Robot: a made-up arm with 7 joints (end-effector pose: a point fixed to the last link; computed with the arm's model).
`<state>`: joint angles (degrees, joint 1 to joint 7).
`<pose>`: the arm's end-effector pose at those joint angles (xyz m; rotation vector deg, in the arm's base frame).
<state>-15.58 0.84 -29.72 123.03 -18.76 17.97 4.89</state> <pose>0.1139 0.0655 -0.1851 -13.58 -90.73 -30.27</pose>
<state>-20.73 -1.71 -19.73 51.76 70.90 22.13 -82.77</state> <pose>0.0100 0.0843 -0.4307 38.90 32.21 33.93</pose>
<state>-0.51 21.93 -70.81 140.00 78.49 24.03 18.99</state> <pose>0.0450 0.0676 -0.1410 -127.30 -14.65 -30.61</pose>
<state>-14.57 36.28 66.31 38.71 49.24 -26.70 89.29</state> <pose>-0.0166 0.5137 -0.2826 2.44 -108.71 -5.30</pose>
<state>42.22 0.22 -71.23 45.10 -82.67 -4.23 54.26</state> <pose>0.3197 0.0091 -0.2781 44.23 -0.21 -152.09</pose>
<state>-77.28 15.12 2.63 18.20 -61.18 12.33 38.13</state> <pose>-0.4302 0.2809 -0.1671 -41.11 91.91 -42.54</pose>
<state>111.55 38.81 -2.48 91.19 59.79 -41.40 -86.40</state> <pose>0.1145 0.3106 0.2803 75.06 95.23 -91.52</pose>
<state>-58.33 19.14 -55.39 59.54 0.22 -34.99 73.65</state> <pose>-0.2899 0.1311 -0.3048 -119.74 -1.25 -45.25</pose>
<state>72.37 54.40 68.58 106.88 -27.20 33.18 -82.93</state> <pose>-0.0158 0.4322 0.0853 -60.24 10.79 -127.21</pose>
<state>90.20 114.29 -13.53 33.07 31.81 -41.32 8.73</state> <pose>-0.1597 0.5752 0.1156 125.85 -117.24 22.18</pose>
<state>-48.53 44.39 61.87 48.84 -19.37 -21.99 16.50</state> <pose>-0.0918 0.5448 -0.1848 55.57 -26.60 -25.46</pose>
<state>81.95 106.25 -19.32 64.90 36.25 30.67 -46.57</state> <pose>-0.0108 0.5169 0.1905 108.28 -78.45 79.00</pose>
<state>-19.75 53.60 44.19 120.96 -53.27 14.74 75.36</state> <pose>0.1316 0.3552 -0.0319 57.64 -17.74 -66.51</pose>
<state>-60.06 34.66 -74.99 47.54 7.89 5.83 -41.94</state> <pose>-0.3507 0.2611 -0.2503 0.33 15.23 -71.18</pose>
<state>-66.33 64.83 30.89 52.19 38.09 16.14 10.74</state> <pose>-0.0226 0.5540 -0.1719 39.05 -7.41 1.33</pose>
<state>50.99 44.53 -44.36 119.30 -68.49 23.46 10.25</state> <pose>0.2465 0.1704 -0.0240 108.82 -103.75 -77.51</pose>
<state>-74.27 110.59 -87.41 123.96 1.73 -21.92 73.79</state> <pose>-0.1127 0.3523 -0.0403 -137.51 68.80 -31.48</pose>
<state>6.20 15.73 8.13 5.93 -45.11 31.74 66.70</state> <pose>0.0724 0.2884 -0.4593 -34.90 36.75 -11.76</pose>
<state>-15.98 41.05 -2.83 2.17 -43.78 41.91 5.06</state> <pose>-0.0927 0.4721 -0.3538 47.50 67.97 -34.36</pose>
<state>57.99 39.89 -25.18 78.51 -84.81 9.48 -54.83</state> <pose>0.3538 0.2826 0.0078 -124.54 85.34 27.34</pose>
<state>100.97 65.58 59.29 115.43 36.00 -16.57 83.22</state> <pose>-0.1015 0.3809 0.0832 -105.94 89.11 50.22</pose>
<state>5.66 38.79 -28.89 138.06 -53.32 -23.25 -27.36</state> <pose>0.1397 0.1637 -0.1112 -31.95 158.89 61.60</pose>
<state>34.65 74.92 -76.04 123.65 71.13 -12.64 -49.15</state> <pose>0.1546 0.2477 -0.1464 -0.77 -70.56 0.32</pose>
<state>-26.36 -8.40 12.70 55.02 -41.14 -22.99 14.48</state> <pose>-0.0176 0.1362 -0.4296 -6.89 -43.94 -33.32</pose>
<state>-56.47 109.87 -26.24 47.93 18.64 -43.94 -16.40</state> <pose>0.1410 0.5665 -0.0814 32.87 -25.71 -92.04</pose>
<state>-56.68 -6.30 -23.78 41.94 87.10 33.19 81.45</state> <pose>-0.2770 0.0486 -0.3423 -90.55 -6.31 103.39</pose>
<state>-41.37 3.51 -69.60 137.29 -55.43 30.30 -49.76</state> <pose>-0.0360 0.0218 -0.1191 19.85 -93.39 -4.91</pose>
